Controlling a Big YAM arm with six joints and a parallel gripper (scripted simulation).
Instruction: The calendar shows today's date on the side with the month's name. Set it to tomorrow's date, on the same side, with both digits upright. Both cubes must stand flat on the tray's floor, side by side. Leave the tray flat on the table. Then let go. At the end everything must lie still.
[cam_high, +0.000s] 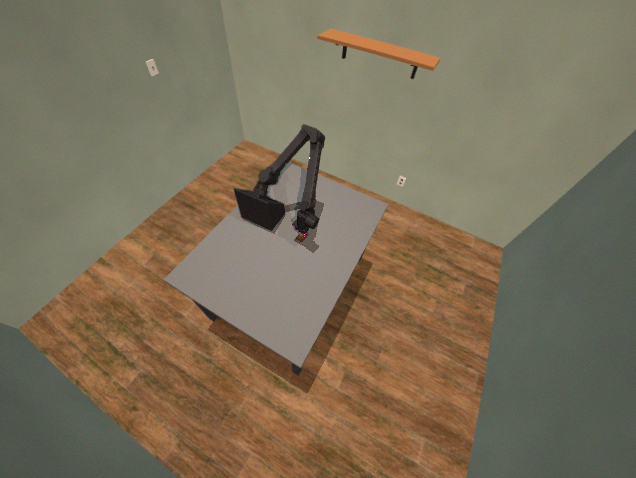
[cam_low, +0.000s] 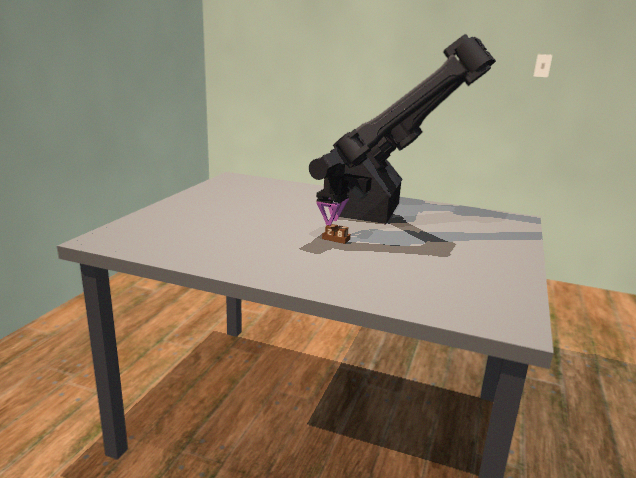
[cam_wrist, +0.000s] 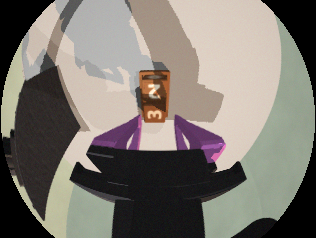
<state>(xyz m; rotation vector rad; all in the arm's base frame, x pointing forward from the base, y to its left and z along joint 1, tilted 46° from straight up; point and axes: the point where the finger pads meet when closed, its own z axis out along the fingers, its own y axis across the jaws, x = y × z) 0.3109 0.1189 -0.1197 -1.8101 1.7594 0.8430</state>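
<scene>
My gripper is now 1 cm past the small brown calendar tray, 2 cm to the right of it and 5 cm above it.
</scene>
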